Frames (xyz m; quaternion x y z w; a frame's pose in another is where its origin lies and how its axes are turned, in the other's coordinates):
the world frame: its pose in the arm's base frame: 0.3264 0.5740 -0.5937 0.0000 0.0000 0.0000 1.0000
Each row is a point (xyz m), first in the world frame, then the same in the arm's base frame.
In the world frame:
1: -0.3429 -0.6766 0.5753
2: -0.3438 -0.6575 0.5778
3: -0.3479 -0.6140 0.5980
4: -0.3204 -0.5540 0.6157
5: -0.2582 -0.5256 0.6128
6: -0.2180 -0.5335 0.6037
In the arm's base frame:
1: -0.0165 -0.1026 -0.0184
2: -0.0174 -0.0835 -0.0159
3: -0.0215 -0.0400 0.0043
4: 0.0060 0.0200 0.0220
5: 0.0682 0.0484 0.0191
6: 0.1084 0.0405 0.0100

